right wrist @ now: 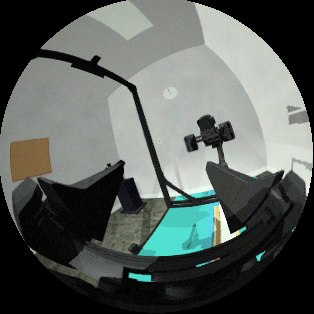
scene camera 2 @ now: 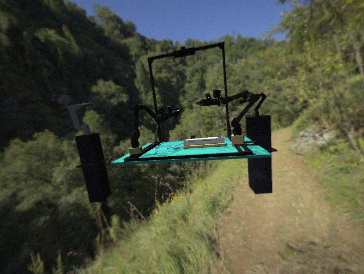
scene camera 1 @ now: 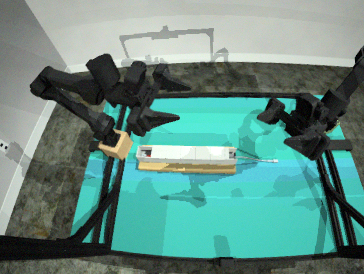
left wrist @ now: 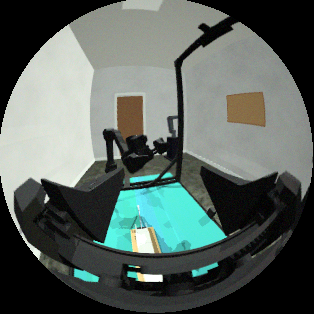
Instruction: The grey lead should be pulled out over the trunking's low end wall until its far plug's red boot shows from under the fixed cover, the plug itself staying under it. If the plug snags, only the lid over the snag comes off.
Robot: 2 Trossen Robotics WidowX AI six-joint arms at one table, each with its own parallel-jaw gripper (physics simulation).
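Where they show: left gripper, fingertip midpoint: (right wrist: 203,136) (scene camera 2: 197,103) (scene camera 1: 185,102) (left wrist: 163,170); right gripper, fingertip midpoint: (right wrist: 165,166) (scene camera 2: 180,108) (scene camera 1: 270,128) (left wrist: 159,149); left arm's base at its link origin: (scene camera 2: 237,134) (scene camera 1: 111,139); right arm's base at its link origin: (scene camera 2: 135,146).
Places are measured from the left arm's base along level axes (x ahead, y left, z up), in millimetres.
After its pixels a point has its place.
The white trunking (scene camera 1: 187,154) (left wrist: 143,241) lies along the pale wooden base (scene camera 1: 187,169) {x 330, y -13, z -70 mm} (right wrist: 216,227) {x 302, y -12, z -70 mm}, its covers in a row. A small red part (scene camera 1: 148,155) {x 158, y -2, z -59 mm} shows in its open left end in scene camera 1. The grey lead (scene camera 1: 255,159) {x 586, y 100, z -72 mm} (left wrist: 139,216) {x 575, y 97, z -67 mm} runs out over the right end there and ends in a pale tip (scene camera 1: 275,161) {x 674, y 119, z -87 mm} on the table. Which cover hides a plug cannot be told. My left gripper (scene camera 1: 184,104) {x 350, y 0, z 324 mm} (scene camera 2: 198,103) {x 350, y 0, z 324 mm} (left wrist: 163,170) {x 350, y 0, z 324 mm} is open, empty, high above the trunking's far side. My right gripper (scene camera 1: 272,129) {x 542, y -4, z 299 mm} (right wrist: 165,166) {x 542, y -4, z 299 mm} is open, empty, above the lead's tip area.
The turquoise table (scene camera 1: 215,220) {x 485, y -171, z -94 mm} (scene camera 2: 170,150) {x 597, y 201, z -94 mm} carries black frame rails (scene camera 1: 114,210) {x 108, y -257, z -75 mm} at both sides in scene camera 1. A tan block (scene camera 1: 116,146) {x 37, y -24, z 0 mm} sits at the left arm's base, left of the trunking. A black overhead frame (scene camera 2: 224,80) {x 143, y -386, z 555 mm} (left wrist: 180,110) {x 960, y -180, z 486 mm} rises from the table's edge.
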